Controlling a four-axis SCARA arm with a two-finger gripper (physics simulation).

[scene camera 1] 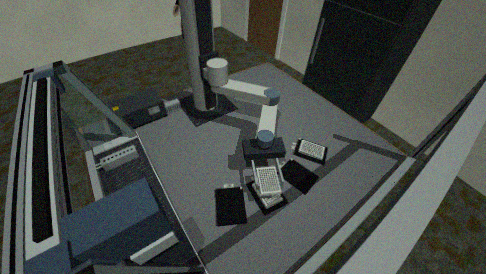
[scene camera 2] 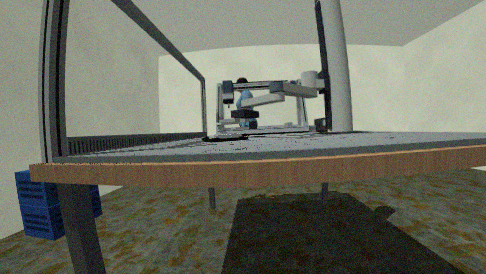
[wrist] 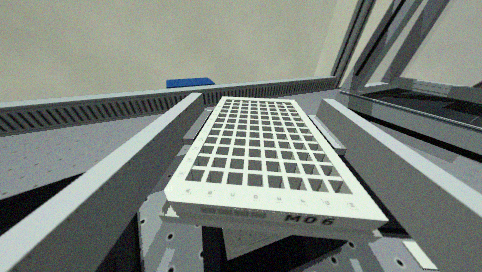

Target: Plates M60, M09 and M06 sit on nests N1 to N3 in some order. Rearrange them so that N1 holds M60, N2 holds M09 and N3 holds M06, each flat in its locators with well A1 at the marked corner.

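Places are measured from the arm's base along level axes (x ahead, y left, z up), in metres.
Pixels of known places: gripper, between the fingertips: (scene camera 1: 269, 184) (scene camera 2: 224, 121) (wrist: 259, 107); arm's base, origin of its link: (scene camera 1: 206, 106).
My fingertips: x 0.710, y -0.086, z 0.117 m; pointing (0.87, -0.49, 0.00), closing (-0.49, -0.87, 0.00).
Observation:
Ahead of a thing's pixels: the offset from my fingertips to its top centre. "spot": to the spot under its first point.
My gripper (scene camera 1: 267, 172) (scene camera 2: 228, 121) (wrist: 259, 107) is shut on plate M06 {0.021 m back, 0.011 m left, 0.005 m down} (scene camera 1: 268, 181) (wrist: 260, 150), a white multi-well plate held level by its long sides, its label facing the wrist camera. It is above the middle nest {spot: 0.029 m ahead, 0.042 m right, 0.091 m down} (scene camera 1: 261, 204), where another white plate {0.006 m back, 0.005 m left, 0.078 m down} (scene camera 1: 273, 201) sits, partly hidden by M06. A third white plate {0.057 m back, 0.360 m left, 0.078 m down} (scene camera 1: 312, 149) sits on the black nest {spot: 0.003 m ahead, 0.332 m left, 0.092 m down} (scene camera 1: 316, 160) at the back right. The black nest {0.050 m back, 0.159 m right, 0.086 m down} (scene camera 1: 231, 207) at the left and the black nest {0.009 m ahead, 0.191 m left, 0.088 m down} (scene camera 1: 301, 176) right of the middle one hold no plate. Nest labels and the other plates' names cannot be read.
The arm's column (scene camera 1: 199, 60) (scene camera 2: 341, 70) stands at the back of the table. A framed machine {spot: 0.018 m ahead, 0.458 m right, 0.384 m up} (scene camera 1: 107, 210) with a blue-grey block is on the left. A slotted rail (scene camera 2: 135, 143) (wrist: 115, 105) runs along a table edge. A person in blue (scene camera 2: 245, 98) shows behind the arm.

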